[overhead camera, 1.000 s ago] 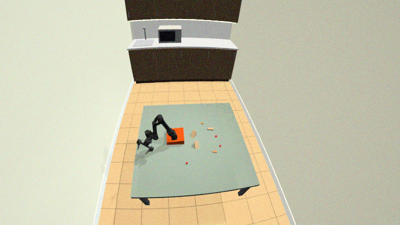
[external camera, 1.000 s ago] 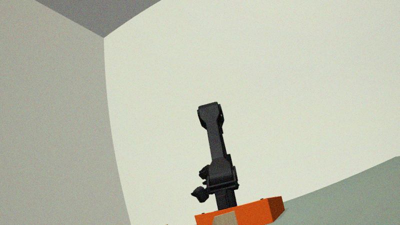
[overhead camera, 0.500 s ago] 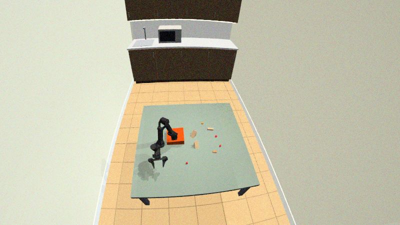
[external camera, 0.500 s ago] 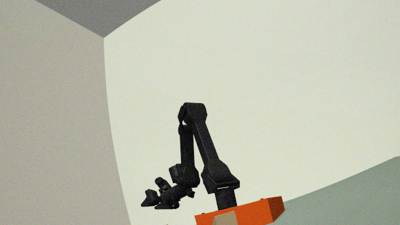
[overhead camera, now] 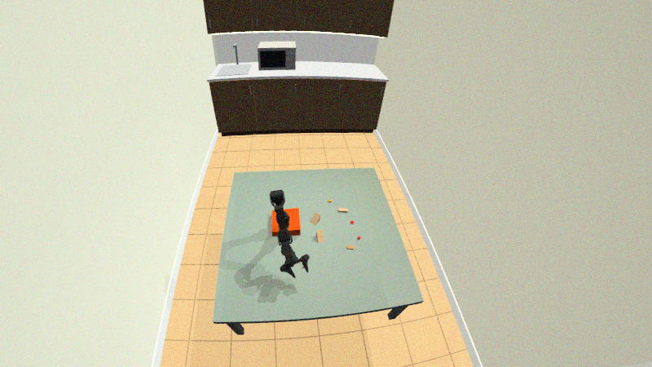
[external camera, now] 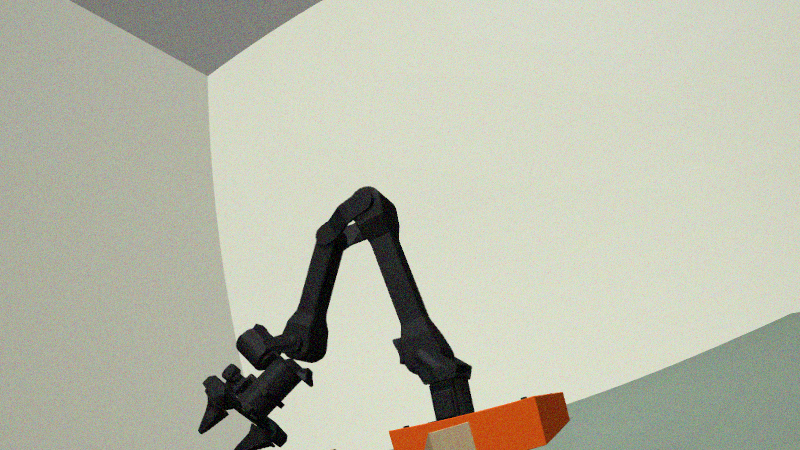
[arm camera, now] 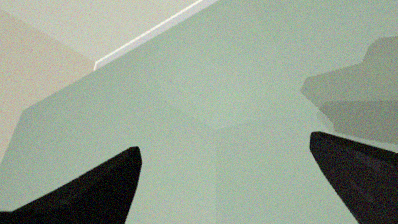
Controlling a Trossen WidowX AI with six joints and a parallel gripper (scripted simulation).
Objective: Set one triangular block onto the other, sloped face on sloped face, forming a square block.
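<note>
The triangular block is 330 mm to the left of my gripper tip, 160 mm ahead of it and 70 mm below it. From my gripper tip the other things lie so: small orange piece (660 mm to the left, 280 mm ahead, 90 mm below).
</note>
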